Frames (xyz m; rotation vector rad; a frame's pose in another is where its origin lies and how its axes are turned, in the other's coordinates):
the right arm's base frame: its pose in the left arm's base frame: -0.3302 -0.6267 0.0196 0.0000 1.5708 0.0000
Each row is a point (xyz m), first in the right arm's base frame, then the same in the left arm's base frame.
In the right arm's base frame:
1: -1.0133 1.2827 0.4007
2: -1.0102 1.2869 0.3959
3: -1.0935 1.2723 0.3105
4: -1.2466 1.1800 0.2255
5: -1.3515 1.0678 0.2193
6: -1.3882 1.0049 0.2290
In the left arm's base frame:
1: 0.0705 0.6560 1.0329
2: 0.0657 0.6602 1.0298
3: -0.0197 0.6456 1.1131
4: -0.1047 0.5533 1.2662
5: -0.1109 0.4411 1.3711
6: -0.1012 0.3782 1.4078

